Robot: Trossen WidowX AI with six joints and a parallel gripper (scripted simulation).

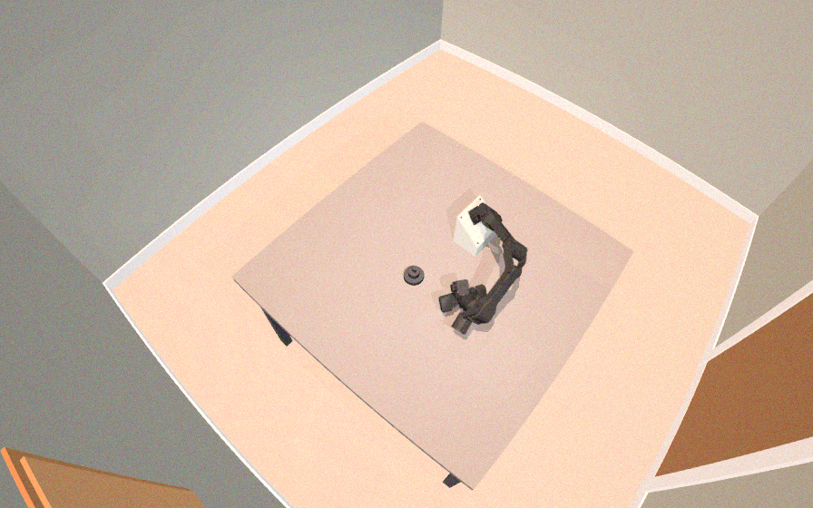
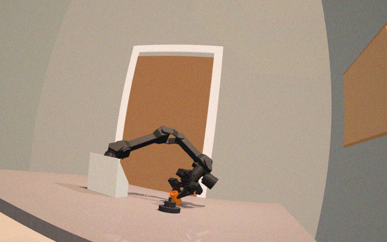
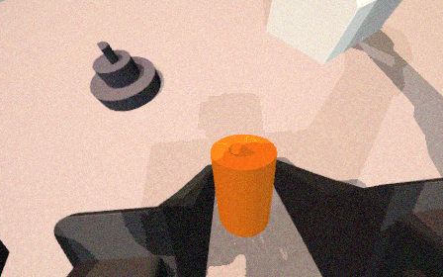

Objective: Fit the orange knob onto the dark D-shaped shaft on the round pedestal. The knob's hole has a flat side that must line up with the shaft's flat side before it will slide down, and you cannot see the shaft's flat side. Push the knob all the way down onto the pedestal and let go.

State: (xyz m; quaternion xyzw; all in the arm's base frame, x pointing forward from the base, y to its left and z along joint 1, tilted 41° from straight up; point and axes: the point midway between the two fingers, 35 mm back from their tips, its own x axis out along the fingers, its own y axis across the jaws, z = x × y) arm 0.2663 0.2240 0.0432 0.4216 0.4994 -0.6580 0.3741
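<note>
Now: gripper tip 18 cm to the left of the pedestal, 7 cm short of it and 1 cm above it. From my gripper tip the other things lie so: orange knob 1 cm to the left.
</note>
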